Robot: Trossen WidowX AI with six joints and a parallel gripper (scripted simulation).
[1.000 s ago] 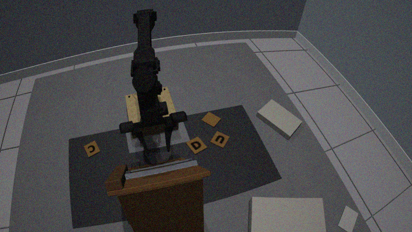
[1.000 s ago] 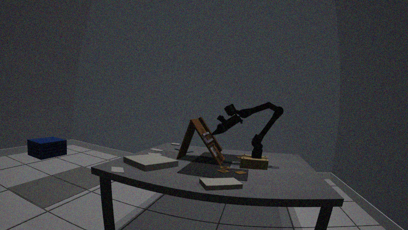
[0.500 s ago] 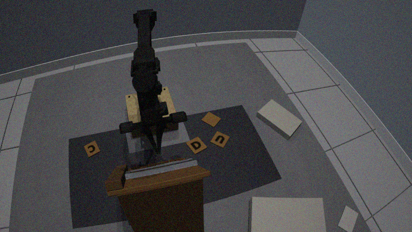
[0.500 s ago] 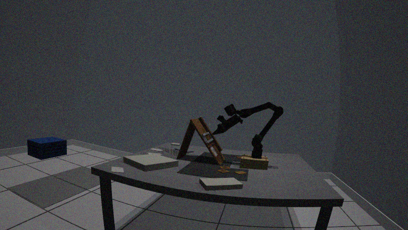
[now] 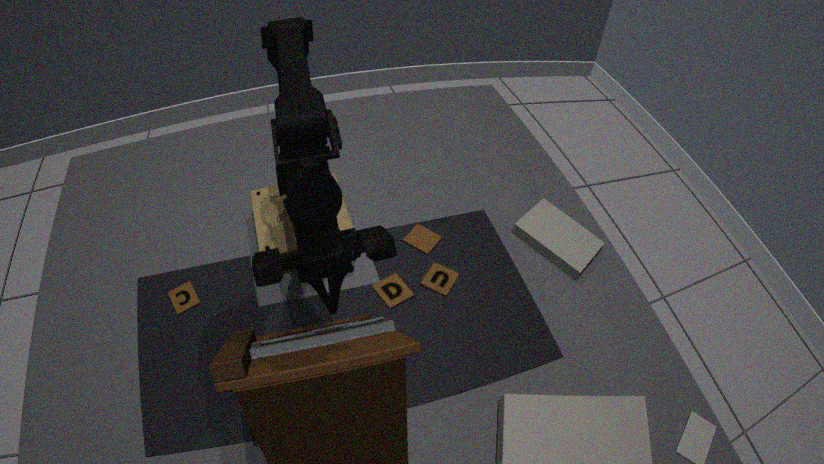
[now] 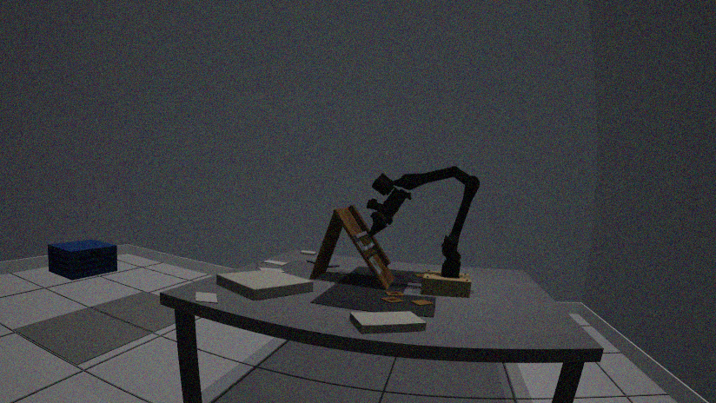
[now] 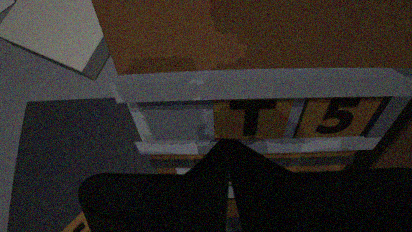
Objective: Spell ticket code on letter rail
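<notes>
Right now my gripper tip is 25 cm to the right of the letter tile, 18 cm above it and 11 cm past it. Round my gripper tip: pale slab 54 cm to the left, 18 cm below, 10 cm behind; then white ticket 10 cm below, 3 cm behind, 1 cm to the left.
</notes>
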